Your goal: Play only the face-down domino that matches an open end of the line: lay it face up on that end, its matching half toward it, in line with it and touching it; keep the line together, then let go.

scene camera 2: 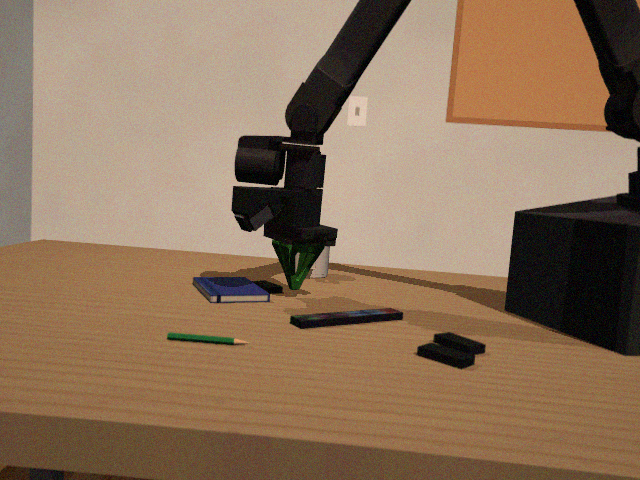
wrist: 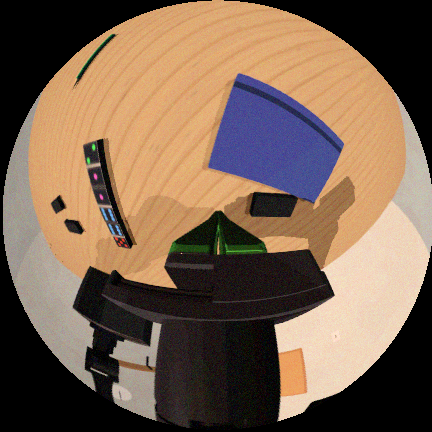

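Pixels of known places: gripper, fingertip midpoint: (scene camera 2: 294,289) (wrist: 217,215); arm's base, link origin: (wrist: 106,330).
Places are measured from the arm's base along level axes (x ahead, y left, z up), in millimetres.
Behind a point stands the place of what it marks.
My gripper (scene camera 2: 294,287) {x 494, y -17, z -162 mm} (wrist: 217,215) {x 494, y -17, z -162 mm} is shut with nothing between its green fingertips, low over the table. A black face-down domino (scene camera 2: 269,286) {x 536, y -37, z -165 mm} (wrist: 273,204) {x 545, y -52, z -165 mm} lies beside the fingertips, on the blue notebook's side, apart from them and close against or touching the notebook's edge. The line of face-up dominoes (scene camera 2: 346,317) {x 406, y 112, z -166 mm} (wrist: 104,194) {x 421, y 98, z -166 mm} lies together; its halves show green pips at one end, then magenta, blue, and red at the other end, which is nearer the gripper in the wrist view. Two more black dominoes, one (scene camera 2: 445,354) {x 295, y 231, z -166 mm} (wrist: 58,204) {x 310, y 203, z -166 mm} and another (scene camera 2: 459,343) {x 274, y 181, z -166 mm} (wrist: 74,226) {x 289, y 153, z -166 mm}, lie beyond the line.
A blue notebook (scene camera 2: 230,289) {x 582, y 20, z -164 mm} (wrist: 275,135) {x 584, y 8, z -164 mm} lies next to the single domino. A green pencil (scene camera 2: 201,338) {x 548, y 249, z -171 mm} (wrist: 94,57) lies on the wooden table (scene camera 2: 310,403) {x 415, y 376, z -175 mm} (wrist: 165,100) {x 540, y 95, z -175 mm}. A pale cylinder (scene camera 2: 321,262) {x 476, y -206, z -146 mm} stands behind the fingers in the scene view.
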